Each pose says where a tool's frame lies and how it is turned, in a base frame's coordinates. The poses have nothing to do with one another.
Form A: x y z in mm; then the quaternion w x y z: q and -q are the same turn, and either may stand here.
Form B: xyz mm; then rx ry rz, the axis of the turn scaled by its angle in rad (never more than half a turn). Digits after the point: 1 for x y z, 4 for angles.
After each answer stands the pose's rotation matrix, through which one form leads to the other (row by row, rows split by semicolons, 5 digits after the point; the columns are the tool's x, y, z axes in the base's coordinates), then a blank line. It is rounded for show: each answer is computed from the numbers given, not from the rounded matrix.
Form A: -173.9 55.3 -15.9 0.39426 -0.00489 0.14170 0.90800
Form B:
-173.9 55.3 -15.9 -0.0124 0.3594 2.3032
-0.68907 -0.71736 0.10285; 0.71458 -0.64896 0.26118; -0.12061 0.25347 0.95979

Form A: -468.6 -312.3 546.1 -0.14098 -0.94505 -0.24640 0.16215
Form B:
-468.6 -312.3 546.1 2.7289 0.7115 -0.4682
0.82599 0.51144 -0.23700; 0.42000 -0.83882 -0.34637; -0.37595 0.18656 -0.90766

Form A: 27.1 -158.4 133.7 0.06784 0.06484 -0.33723 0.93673
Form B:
27.1 -158.4 133.7 0.1953 -1.0160 2.8221
-0.98239 -0.17083 0.07572; 0.08336 -0.76335 -0.64059; 0.16723 -0.62299 0.76414

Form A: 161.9 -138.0 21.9 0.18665 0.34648 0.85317 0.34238
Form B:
161.9 -138.0 21.9 0.9755 2.4021 0.9640
-0.69023 0.46340 0.55574; 0.71902 0.52546 0.45487; -0.08123 0.71355 -0.69588

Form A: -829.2 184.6 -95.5 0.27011 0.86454 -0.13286 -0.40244
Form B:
-829.2 184.6 -95.5 2.3297 -0.3580 -1.0845
0.64078 -0.01232 -0.76763; -0.44713 -0.81878 -0.36011; -0.62408 0.57398 -0.53016

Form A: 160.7 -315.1 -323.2 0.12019 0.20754 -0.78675 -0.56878
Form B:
160.7 -315.1 -323.2 0.6064 -2.2987 -1.6619
-0.88496 -0.18984 -0.42521; -0.46329 0.26684 0.84508; -0.04697 0.94486 -0.32409

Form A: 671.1 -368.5 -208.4 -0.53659 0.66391 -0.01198 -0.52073
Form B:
671.1 -368.5 -208.4 -1.5805 0.0285 1.2396
0.45740 -0.57474 -0.67857; 0.54293 -0.42386 0.72497; -0.70429 -0.70001 0.11817

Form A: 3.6 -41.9 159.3 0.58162 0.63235 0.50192 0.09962
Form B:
3.6 -41.9 159.3 1.4771 1.1724 0.2327
0.47630 0.51890 0.70985; 0.75066 0.18042 -0.63557; -0.45787 0.83558 -0.30359

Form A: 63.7 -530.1 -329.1 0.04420 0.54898 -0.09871 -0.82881
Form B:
63.7 -530.1 -329.1 1.6778 -0.3017 -2.5330
-0.39334 -0.03511 -0.91872; -0.18165 -0.97661 0.11509; -0.90127 0.21215 0.37776

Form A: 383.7 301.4 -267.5 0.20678 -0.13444 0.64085 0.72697
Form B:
383.7 301.4 -267.5 -0.3744 1.7849 2.0248
-0.87834 -0.47295 0.06956; 0.12833 -0.09311 0.98735; -0.46049 0.87615 0.14248

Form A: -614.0 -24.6 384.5 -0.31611 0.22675 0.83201 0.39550
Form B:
-614.0 -24.6 384.5 -0.5971 -2.1910 -1.0415
-0.69732 0.62736 -0.34665; 0.12727 0.58433 0.80147; 0.70537 0.51476 -0.48731

